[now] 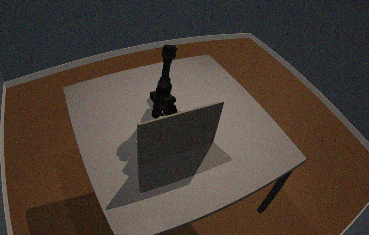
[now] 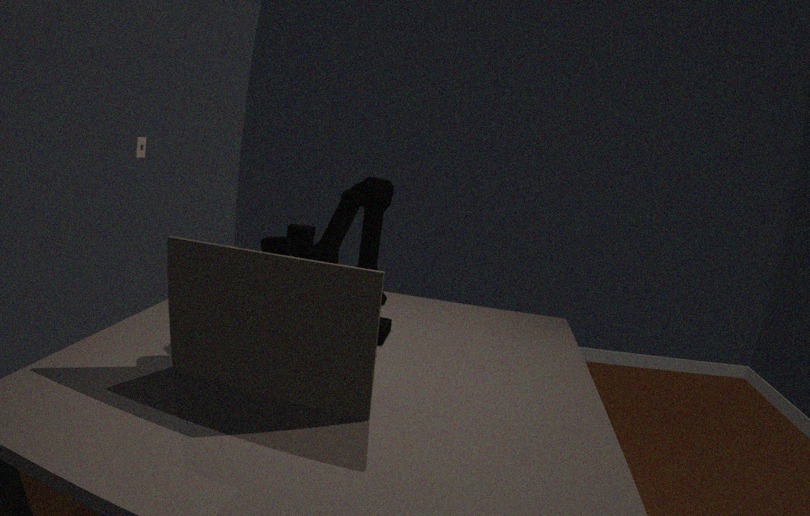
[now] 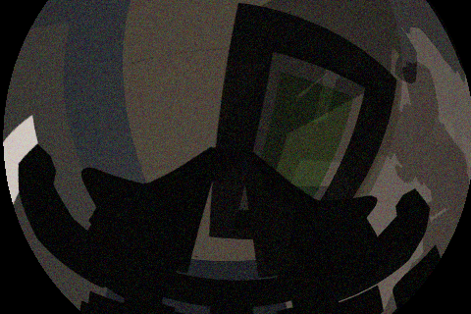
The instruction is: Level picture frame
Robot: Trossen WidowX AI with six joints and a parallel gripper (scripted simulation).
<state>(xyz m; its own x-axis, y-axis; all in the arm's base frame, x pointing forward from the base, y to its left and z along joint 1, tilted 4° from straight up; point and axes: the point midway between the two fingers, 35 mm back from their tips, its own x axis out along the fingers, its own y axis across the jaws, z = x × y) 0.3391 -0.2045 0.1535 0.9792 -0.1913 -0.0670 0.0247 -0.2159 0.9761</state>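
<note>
My gripper tip is 50 mm above the dark picture frame and 10 mm short of it. The rest, counted from my gripper tip: wall panel: 70 mm below, 20 mm ahead, 10 mm to the left.
</note>
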